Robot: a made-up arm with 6 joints. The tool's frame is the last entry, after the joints.
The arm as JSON. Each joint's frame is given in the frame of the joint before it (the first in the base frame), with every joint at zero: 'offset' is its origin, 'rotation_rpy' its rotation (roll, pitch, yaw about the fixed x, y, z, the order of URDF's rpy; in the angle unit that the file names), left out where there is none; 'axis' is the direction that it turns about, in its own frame. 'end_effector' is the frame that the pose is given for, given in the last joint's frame.
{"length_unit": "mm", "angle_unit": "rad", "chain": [
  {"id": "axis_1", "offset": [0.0, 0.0, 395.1], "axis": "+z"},
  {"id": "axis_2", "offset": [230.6, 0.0, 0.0], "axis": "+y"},
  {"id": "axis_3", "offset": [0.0, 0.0, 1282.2], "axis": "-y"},
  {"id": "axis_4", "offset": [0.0, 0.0, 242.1], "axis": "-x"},
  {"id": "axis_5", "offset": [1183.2, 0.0, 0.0], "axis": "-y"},
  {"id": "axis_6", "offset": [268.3, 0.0, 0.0], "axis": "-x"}
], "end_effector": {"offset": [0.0, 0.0, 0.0]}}
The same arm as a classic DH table. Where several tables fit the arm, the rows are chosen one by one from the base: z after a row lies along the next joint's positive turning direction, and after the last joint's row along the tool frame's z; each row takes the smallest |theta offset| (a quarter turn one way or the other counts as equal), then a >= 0, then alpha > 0; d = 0 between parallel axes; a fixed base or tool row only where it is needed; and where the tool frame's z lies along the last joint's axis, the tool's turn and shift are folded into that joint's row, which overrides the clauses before.
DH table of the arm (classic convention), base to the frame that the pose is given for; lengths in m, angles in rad. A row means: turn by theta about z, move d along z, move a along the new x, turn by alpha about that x. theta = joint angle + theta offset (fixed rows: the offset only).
axis_1: theta offset 0.0000  d 0.3951  a 0.2306  alpha -1.5708
axis_2: theta offset -1.5708  d 0.0000  a 1.2822  alpha 3.1416
axis_3: theta offset 0.0000  d 0.0000  a 0.2421  alpha -1.5708
axis_4: theta offset 0.0000  d -1.1832  a 0.0000  alpha 1.5708
axis_5: theta offset 0.0000  d 0.0000  a 0.0000  alpha -1.5708
axis_6: theta offset 1.5708  d -0.2683  a 0.0000  alpha 1.5708
tool (fixed): theta offset -1.5708  d 0.0000  a 0.0000  alpha 0.0000

